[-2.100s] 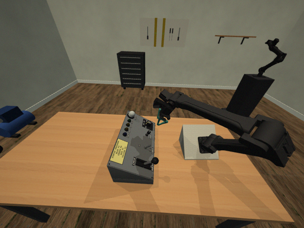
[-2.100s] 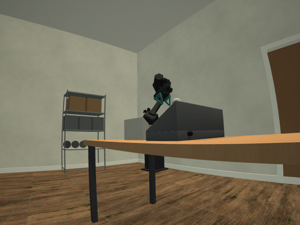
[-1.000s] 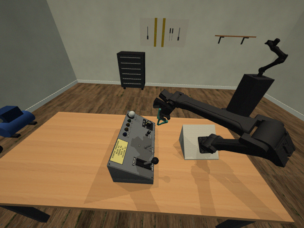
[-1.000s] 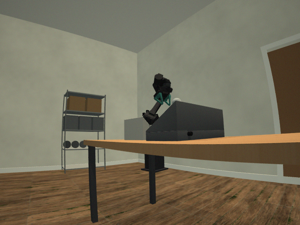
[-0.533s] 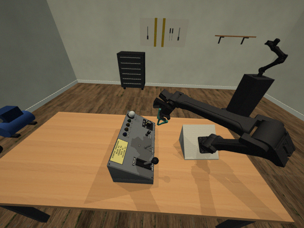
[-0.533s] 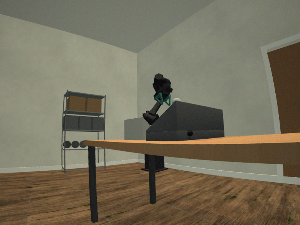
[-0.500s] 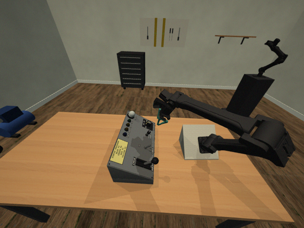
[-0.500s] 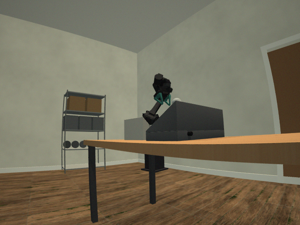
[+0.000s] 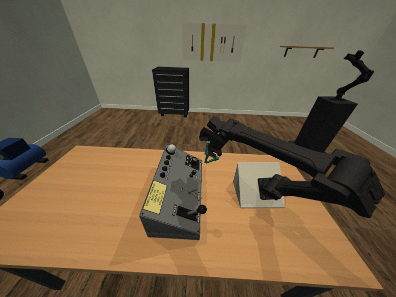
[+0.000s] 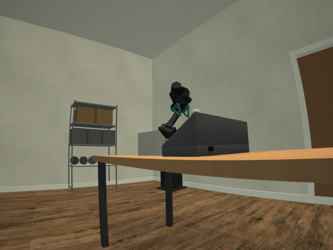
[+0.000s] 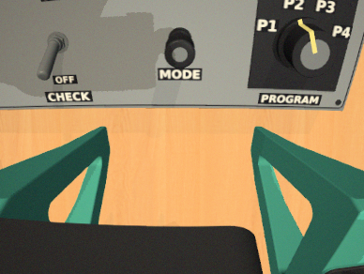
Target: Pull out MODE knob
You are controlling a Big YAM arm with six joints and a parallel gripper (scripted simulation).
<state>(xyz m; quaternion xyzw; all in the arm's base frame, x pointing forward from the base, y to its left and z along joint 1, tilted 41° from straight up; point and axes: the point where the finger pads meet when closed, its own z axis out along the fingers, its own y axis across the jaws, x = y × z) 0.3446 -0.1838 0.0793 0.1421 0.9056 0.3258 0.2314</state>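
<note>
Now: the black mode knob 130 mm below my hand, 70 mm ahead of it and 10 mm to the right of it. Also, from my hand: program selector (130 mm below, 120 mm to the right, 70 mm ahead); then check toggle (130 mm below, 110 mm to the left, 80 mm ahead); then grey console (150 mm below, 110 mm ahead, 50 mm to the left).
</note>
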